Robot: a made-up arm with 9 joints.
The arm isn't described. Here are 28 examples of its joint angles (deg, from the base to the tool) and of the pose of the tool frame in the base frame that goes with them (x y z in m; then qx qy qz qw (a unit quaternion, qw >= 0)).
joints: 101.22 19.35 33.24 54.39 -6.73 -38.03 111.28 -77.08 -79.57
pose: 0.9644 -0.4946 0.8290 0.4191 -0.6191 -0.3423 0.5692
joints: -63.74 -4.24 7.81 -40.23 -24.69 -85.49 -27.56 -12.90 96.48
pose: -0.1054 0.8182 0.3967 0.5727 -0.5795 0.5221 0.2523
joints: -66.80 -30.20 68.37 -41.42 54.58 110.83 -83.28 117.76 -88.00
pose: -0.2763 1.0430 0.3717 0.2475 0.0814 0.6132 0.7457
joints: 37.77 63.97 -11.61 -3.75 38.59 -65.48 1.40 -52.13 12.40
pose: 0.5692 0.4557 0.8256 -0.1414 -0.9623 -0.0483 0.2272
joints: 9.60 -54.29 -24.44 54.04 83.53 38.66 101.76 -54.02 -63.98
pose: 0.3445 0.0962 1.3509 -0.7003 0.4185 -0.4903 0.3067
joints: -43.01 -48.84 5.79 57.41 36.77 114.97 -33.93 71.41 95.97
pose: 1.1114 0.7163 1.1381 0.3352 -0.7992 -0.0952 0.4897
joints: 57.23 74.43 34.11 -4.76 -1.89 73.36 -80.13 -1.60 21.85
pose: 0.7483 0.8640 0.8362 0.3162 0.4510 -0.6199 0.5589
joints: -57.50 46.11 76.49 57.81 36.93 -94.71 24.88 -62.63 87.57
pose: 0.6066 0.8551 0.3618 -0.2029 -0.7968 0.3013 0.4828
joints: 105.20 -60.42 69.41 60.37 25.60 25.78 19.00 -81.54 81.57
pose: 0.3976 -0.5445 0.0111 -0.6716 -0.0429 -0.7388 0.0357
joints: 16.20 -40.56 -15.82 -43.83 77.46 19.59 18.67 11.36 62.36
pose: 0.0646 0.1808 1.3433 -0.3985 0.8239 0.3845 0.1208
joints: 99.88 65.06 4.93 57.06 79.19 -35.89 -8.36 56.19 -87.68
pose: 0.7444 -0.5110 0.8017 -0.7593 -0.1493 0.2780 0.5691
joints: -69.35 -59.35 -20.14 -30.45 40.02 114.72 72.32 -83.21 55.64
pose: -0.0475 0.3146 0.9656 0.0991 -0.1795 0.8233 0.5292
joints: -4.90 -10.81 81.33 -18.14 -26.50 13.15 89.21 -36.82 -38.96
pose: 1.0220 0.2189 0.9845 -0.4617 -0.1672 0.5167 0.7014
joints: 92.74 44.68 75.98 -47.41 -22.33 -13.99 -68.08 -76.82 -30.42
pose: 0.7272 0.0102 1.3229 0.4347 0.7690 -0.2325 0.4070
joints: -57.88 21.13 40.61 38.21 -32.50 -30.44 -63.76 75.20 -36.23
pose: 0.7961 0.9349 0.7815 0.7699 0.5384 -0.1833 0.2895
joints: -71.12 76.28 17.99 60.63 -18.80 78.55 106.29 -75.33 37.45
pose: 0.2896 0.4125 -0.1443 -0.6624 0.3003 0.6584 0.1935
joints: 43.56 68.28 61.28 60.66 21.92 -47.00 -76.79 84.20 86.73
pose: 0.9226 0.0094 0.7004 -0.0008 -0.0655 -0.1624 0.9845
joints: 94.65 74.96 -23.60 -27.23 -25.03 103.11 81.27 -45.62 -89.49
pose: 0.3281 0.6306 1.2203 0.8915 0.1248 -0.2743 0.3384
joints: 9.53 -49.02 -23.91 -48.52 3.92 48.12 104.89 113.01 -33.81
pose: 0.1361 0.1755 1.2977 0.6502 -0.3440 -0.5390 0.4105
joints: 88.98 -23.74 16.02 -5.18 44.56 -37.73 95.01 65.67 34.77
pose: 0.4575 -0.1848 0.9381 0.2198 0.4352 -0.8417 0.2322
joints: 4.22 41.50 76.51 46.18 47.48 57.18 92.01 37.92 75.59
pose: 0.8604 0.1646 1.3781 -0.0958 0.6846 0.6521 0.3113
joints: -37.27 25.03 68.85 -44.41 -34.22 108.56 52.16 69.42 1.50
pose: 0.0853 0.7263 0.2049 -0.7824 0.5022 -0.1679 0.3279
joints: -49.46 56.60 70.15 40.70 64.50 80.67 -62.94 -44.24 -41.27
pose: 0.2980 1.1607 0.9207 -0.5007 0.8513 -0.0359 0.1524
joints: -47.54 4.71 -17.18 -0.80 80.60 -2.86 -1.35 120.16 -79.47
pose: 0.2528 0.9098 0.7190 0.4677 0.5385 -0.5532 0.4304
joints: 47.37 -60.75 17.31 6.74 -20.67 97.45 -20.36 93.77 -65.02
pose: 0.0919 -0.1393 1.0183 0.3404 -0.7301 0.5615 0.1890
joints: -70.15 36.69 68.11 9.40 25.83 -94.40 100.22 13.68 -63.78
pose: 0.0310 0.6455 -0.0933 0.4716 -0.1160 0.6491 0.5855
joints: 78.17 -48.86 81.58 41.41 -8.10 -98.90 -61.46 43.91 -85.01
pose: 0.5431 -0.1928 0.2146 -0.0609 0.1702 -0.3088 0.9338
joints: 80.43 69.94 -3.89 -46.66 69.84 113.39 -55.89 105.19 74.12
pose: 0.2372 0.7520 1.0169 0.3557 0.9137 -0.1818 0.0744
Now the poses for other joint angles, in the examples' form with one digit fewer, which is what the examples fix.
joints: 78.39 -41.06 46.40 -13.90 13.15 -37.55 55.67 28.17 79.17
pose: 0.391 -0.676 0.721 0.173 -0.019 0.975 0.137
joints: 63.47 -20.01 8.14 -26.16 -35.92 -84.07 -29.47 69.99 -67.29
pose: 0.207 -0.317 0.975 -0.661 0.173 -0.589 0.431
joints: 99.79 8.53 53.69 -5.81 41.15 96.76 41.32 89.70 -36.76
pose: 0.136 -0.531 0.912 0.230 -0.204 0.915 0.260
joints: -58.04 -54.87 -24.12 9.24 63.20 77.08 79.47 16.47 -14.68
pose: 0.449 0.692 0.948 -0.137 0.128 -0.683 0.705
